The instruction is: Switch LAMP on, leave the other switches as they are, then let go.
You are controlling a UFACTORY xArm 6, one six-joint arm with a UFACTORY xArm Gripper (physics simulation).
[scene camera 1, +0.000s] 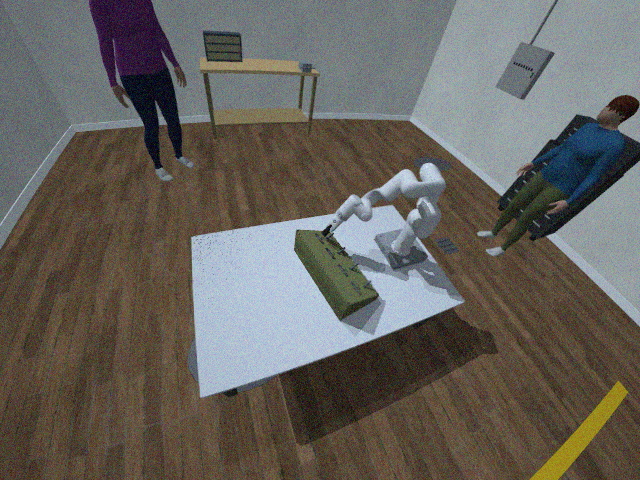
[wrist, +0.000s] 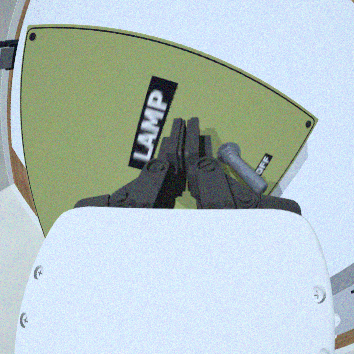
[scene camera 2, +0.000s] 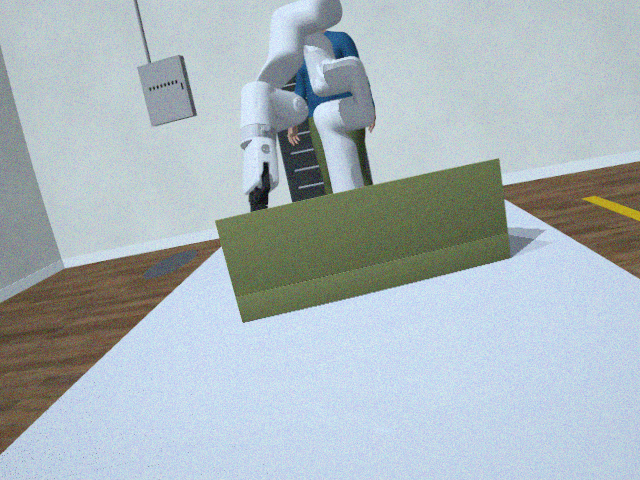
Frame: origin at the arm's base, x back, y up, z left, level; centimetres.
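Where they show: gripper, fingertip midpoint: (scene camera 1: 323, 234) (wrist: 187, 135); arm's base, link origin: (scene camera 1: 400, 248).
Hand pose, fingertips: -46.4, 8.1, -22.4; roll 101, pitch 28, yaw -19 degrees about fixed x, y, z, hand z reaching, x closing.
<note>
Things, the pixels of their centre, and the offset from my fingertips, as dx, dy, dz. "*": a spot on its surface instead. Level surfaces: height alone.
- olive switch panel, body centre: (wrist: 138, 219) (scene camera 2: 362, 242) (scene camera 1: 333, 268) -3.1, -6.9, +19.3
- white table, surface height: dy -13.5
- grey LAMP lever, body centre: (wrist: 244, 170) +4.9, -2.1, +0.8
- OFF label, surface spot: (wrist: 263, 165) * +6.8, -5.9, +0.6
The olive switch panel (scene camera 1: 323, 279) (scene camera 2: 361, 232) (wrist: 85, 115) stands on the white table (scene camera 1: 237, 330) (scene camera 2: 361, 392). In the wrist view its black LAMP label (wrist: 153, 122) lies left of the fingertips, and the grey LAMP lever (wrist: 243, 167) lies right of them, tilted toward the OFF label (wrist: 263, 165). My gripper (scene camera 1: 325, 233) (wrist: 187, 135) is shut and empty, at the panel's far end, between LAMP label and lever. The ON label does not show. In scene camera 2 the fingertips are hidden behind the panel. Whether the right finger touches the lever is unclear.
More levers stand along the panel in scene camera 1, including one lever (scene camera 1: 368, 284) near the close end. The robot's base plate (scene camera 1: 383, 243) is right of the panel. A person in blue (scene camera 1: 578, 157) stands by the wall, and a wooden bench (scene camera 1: 258, 65) stands at the back.
</note>
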